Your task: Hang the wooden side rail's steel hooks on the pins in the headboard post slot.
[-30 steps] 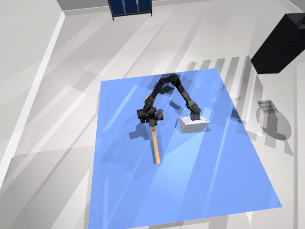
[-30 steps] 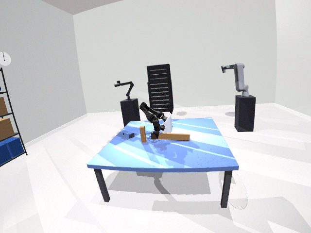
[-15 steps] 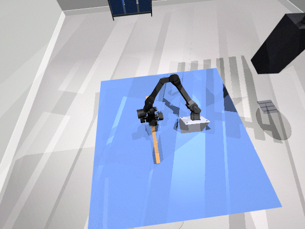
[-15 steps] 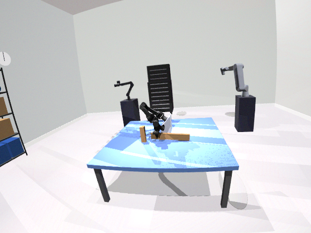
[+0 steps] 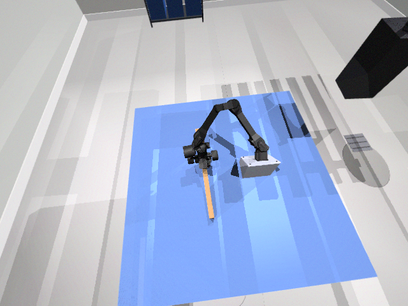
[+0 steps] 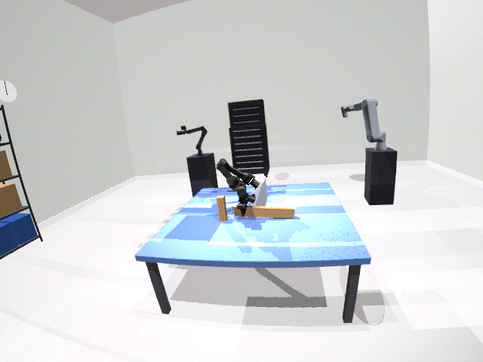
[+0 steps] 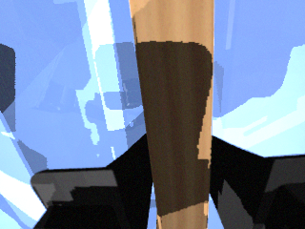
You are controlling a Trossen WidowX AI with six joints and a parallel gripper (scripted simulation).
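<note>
My gripper tip is now 20 mm short of the headboard post, 150 mm to the left of it and 40 mm below it.
</note>
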